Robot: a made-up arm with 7 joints.
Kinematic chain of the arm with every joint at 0, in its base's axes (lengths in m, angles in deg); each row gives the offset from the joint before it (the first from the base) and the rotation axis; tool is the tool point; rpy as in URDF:
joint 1: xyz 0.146 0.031 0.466 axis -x
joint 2: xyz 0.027 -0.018 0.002 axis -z
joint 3: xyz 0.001 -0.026 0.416 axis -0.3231 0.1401 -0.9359
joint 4: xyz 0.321 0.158 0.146 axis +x
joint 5: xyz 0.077 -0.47 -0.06 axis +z
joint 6: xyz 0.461 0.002 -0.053 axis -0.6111 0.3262 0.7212
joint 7: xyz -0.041 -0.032 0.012 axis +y
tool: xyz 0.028 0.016 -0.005 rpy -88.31 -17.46 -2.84
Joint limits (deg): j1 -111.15..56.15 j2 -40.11..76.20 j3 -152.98..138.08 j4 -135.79..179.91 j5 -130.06..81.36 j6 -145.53..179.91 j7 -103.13..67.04
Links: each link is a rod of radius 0.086 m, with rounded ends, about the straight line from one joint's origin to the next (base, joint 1, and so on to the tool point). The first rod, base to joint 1, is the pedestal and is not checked.
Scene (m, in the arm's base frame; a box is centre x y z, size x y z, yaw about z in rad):
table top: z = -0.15
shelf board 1: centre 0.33 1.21 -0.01 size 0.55 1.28 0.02 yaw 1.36
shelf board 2: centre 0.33 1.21 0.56 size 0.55 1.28 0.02 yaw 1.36
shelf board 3: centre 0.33 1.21 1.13 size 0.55 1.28 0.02 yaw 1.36
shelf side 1: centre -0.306 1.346 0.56 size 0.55 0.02 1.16 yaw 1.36
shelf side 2: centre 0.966 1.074 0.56 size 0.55 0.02 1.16 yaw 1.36
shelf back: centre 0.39 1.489 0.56 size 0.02 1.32 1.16 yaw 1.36
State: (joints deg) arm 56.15 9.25 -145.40 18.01 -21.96 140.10 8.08
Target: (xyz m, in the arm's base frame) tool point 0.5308 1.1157 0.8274
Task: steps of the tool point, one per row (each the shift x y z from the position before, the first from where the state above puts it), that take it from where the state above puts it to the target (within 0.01 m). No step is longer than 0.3 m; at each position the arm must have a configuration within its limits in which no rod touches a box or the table.
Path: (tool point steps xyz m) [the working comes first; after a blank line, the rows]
Joints at the target: 32.57 26.16 -130.82 5.54 -27.64 139.74 8.17
Straight joint move there: touches shelf board 2.

1: 0.0052 -0.0423 -0.0002
2: -0.0102 -0.0684 -0.0039
3: -0.0243 -0.0924 -0.0035
4: -0.0326 -0.1139 0.0004
5: -0.0344 -0.1325 0.0072
6: 0.1901 0.0719 0.1642
7: 0.1971 -0.0182 0.1887
8: 0.1918 -0.1115 0.1676
9: 0.0785 0.0881 0.0315
10: 0.0518 0.0886 0.0239
11: 0.0205 0.0916 0.0089
12: -0.0122 0.0931 -0.0157
13: -0.0425 0.0881 -0.0485

